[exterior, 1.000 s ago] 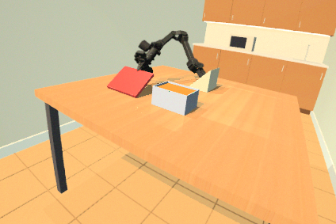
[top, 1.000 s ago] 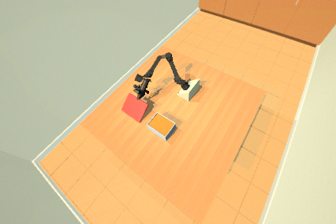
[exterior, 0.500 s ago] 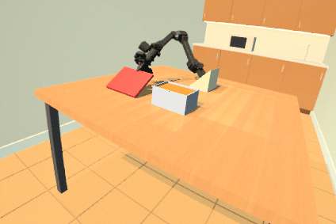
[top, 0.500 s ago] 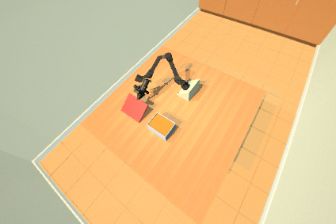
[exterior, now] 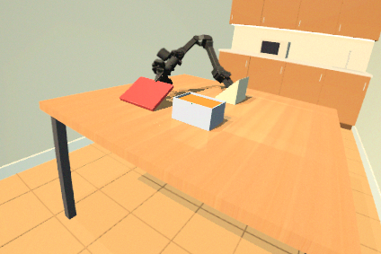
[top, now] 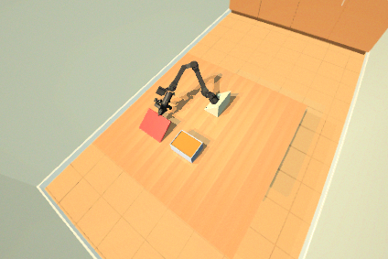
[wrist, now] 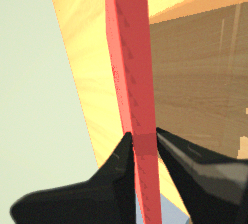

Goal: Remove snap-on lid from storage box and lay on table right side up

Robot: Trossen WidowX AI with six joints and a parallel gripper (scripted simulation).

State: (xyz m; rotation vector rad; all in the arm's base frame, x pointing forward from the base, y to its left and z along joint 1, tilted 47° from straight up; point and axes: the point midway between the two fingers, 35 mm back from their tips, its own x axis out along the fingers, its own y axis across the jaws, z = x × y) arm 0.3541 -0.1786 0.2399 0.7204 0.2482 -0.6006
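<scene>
Now: the lid 7 cm ahead of my gripper tip and 4 cm below it. The rest, counted from my gripper tip: storage box 33 cm to the left, 7 cm ahead, 5 cm below.
</scene>
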